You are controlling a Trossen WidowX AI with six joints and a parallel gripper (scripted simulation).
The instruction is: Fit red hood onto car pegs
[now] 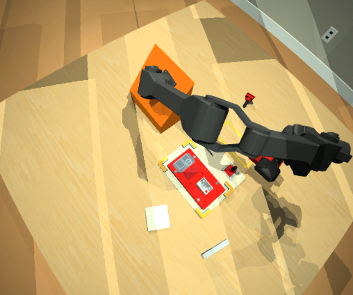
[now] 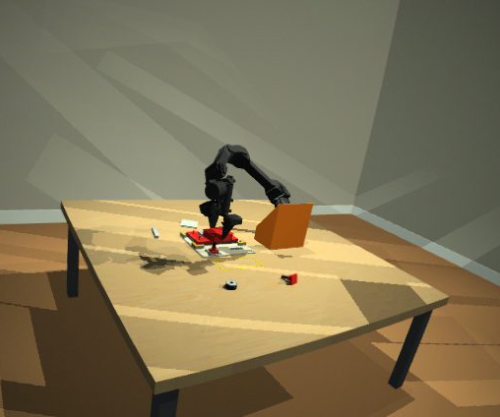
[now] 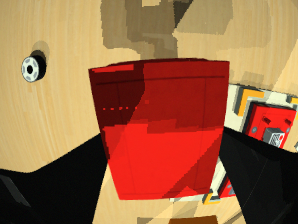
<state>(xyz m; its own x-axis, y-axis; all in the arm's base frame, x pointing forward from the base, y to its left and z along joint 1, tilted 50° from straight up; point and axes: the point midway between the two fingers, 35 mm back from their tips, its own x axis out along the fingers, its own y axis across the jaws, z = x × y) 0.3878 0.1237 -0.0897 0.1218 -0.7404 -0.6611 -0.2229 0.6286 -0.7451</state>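
The grey engine block lies 20 cm to the right of my gripper tip, 9 cm below it and 4 cm behind it. The rest, counted from my gripper tip: grey bar (29 cm to the right, 15 cm ahead, 11 cm below); red hood (1 cm above); black wheel (19 cm to the left, 11 cm below, 1 cm ahead).
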